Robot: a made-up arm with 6 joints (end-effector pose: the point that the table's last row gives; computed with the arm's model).
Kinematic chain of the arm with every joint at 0, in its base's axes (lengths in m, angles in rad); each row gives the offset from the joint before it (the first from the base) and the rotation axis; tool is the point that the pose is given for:
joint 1: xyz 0 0 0.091 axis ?
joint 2: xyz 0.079 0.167 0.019 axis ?
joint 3: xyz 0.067 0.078 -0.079 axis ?
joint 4: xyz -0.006 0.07 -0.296 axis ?
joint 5: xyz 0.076 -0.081 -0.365 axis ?
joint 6: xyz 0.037 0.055 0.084 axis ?
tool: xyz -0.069 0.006 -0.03
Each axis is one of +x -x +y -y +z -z.
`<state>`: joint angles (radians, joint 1 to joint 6).
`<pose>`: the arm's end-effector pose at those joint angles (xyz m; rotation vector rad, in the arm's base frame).
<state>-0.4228 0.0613 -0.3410 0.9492 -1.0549 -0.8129</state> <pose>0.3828 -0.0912 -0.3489 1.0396 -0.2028 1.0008</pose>
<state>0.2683 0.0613 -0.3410 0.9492 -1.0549 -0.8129</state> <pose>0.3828 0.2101 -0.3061 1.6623 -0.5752 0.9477</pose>
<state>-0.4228 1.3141 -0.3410 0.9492 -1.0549 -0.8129</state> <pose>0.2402 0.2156 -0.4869 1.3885 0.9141 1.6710</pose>
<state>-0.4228 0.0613 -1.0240 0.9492 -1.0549 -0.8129</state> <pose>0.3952 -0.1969 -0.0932 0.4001 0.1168 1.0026</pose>
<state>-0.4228 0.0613 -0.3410 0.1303 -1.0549 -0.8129</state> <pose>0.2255 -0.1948 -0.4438 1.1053 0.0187 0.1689</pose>
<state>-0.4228 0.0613 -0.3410 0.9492 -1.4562 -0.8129</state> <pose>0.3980 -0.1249 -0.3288 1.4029 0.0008 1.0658</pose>
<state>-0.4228 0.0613 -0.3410 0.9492 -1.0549 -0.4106</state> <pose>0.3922 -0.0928 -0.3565 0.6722 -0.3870 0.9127</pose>
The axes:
joint 1: +x
joint 2: +z
joint 3: +x
joint 4: -y
joint 5: -x
joint 6: -x

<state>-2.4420 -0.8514 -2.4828 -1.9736 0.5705 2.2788</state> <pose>-0.1543 -0.1576 -0.1376 -1.2268 -1.8877 2.1065</pose>
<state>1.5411 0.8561 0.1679 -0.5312 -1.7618 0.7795</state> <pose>-0.0482 0.6794 0.2522 2.1643 0.3867 1.2704</pose>
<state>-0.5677 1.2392 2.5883 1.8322 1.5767 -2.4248</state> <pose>0.1682 0.5948 -0.1555 1.6469 -0.5267 -1.2276</pose>
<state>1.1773 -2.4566 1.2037 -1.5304 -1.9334 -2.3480</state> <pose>0.5172 0.3162 0.0274 0.8399 0.9290 -0.3976</pose>
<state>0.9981 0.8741 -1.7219 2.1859 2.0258 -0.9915</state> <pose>0.2821 0.3624 0.5069 0.2203 3.0514 0.5699</pose>
